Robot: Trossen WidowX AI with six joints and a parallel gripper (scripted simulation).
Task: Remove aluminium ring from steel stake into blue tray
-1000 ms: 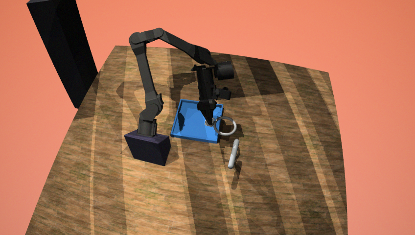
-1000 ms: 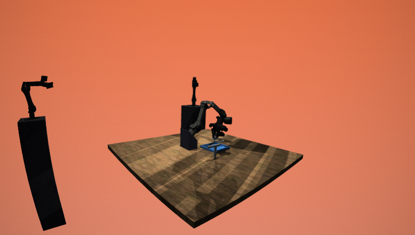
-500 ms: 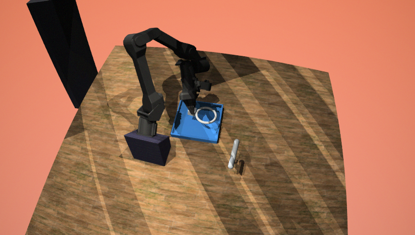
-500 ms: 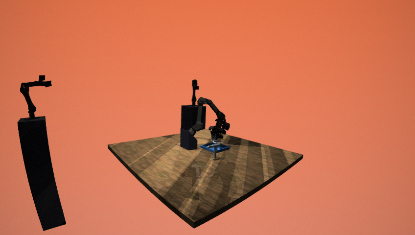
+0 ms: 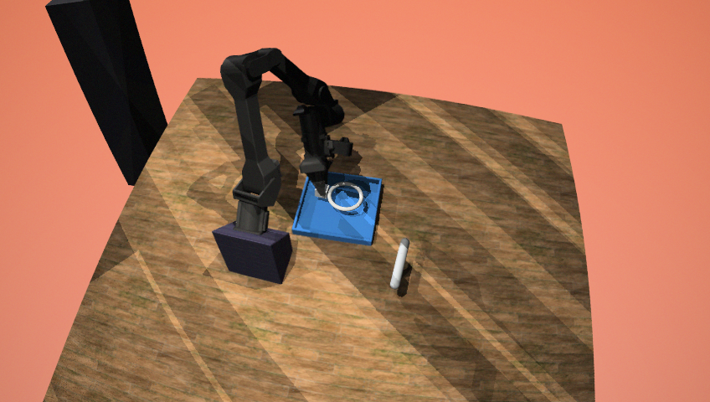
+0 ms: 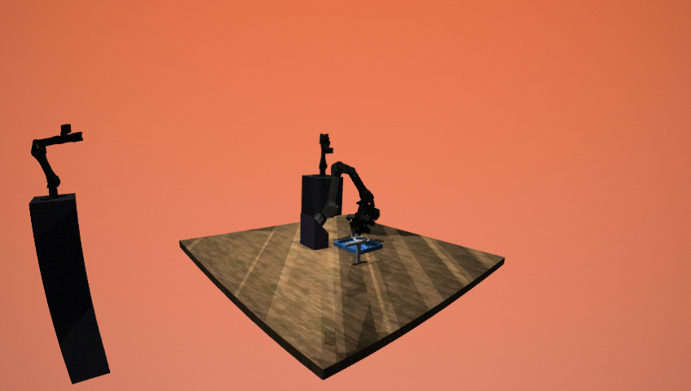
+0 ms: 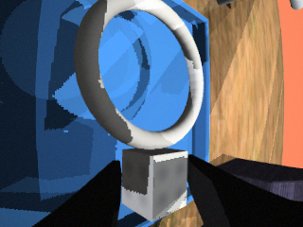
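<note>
My gripper tip is now 4 cm short of the aluminium ring. Also, from my gripper tip: blue tray (4 cm ahead, 3 cm below, 1 cm to the right).
</note>
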